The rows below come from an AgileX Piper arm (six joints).
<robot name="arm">
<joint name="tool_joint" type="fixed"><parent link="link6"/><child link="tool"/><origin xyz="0 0 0"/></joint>
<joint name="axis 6" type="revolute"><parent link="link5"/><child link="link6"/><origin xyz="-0.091 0 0" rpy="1.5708 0 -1.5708"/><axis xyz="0 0 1"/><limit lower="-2.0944" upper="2.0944"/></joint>
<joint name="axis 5" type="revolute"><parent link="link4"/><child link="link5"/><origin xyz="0 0 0" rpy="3.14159 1.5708 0"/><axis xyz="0 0 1"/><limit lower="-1.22" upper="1.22"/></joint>
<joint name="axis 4" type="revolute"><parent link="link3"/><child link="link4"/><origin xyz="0.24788 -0.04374 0" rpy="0.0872 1.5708 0"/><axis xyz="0 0 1"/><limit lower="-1.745" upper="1.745"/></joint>
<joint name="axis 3" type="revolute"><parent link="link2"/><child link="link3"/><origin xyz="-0.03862 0.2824 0" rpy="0 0 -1.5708"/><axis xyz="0 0 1"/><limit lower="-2.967" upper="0"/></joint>
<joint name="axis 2" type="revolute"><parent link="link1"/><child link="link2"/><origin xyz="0 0 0" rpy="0 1.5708 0"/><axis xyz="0 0 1"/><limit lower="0" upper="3.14"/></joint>
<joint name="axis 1" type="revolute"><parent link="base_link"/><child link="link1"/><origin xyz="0 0 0.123" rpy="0 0 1.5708"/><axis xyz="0 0 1"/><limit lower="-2.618" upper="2.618"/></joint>
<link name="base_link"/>
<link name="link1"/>
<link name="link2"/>
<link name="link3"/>
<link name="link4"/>
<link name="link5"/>
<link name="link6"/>
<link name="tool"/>
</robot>
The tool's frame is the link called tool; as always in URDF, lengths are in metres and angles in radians.
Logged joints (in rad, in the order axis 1, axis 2, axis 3, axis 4, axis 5, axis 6), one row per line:
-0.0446 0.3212 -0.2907 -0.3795 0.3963 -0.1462
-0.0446 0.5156 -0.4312 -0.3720 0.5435 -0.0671
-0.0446 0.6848 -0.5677 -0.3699 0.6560 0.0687
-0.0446 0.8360 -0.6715 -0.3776 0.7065 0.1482
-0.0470 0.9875 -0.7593 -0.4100 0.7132 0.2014
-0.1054 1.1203 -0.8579 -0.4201 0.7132 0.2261
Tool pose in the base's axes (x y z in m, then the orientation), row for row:
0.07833 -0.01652 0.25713 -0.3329 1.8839 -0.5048
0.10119 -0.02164 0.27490 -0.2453 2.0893 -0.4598
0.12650 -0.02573 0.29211 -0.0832 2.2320 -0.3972
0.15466 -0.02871 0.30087 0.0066 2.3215 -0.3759
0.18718 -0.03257 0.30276 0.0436 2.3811 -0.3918
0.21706 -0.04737 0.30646 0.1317 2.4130 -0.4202
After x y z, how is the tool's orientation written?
As a rotation vector, in radians.
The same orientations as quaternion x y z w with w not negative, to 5 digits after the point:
-0.14060 0.79565 -0.21320 0.54929
-0.10029 0.85421 -0.18799 0.47427
-0.03324 0.89162 -0.15867 0.42277
0.00259 0.91116 -0.14754 0.38474
0.01688 0.92192 -0.15170 0.35605
0.05054 0.92599 -0.16125 0.33760

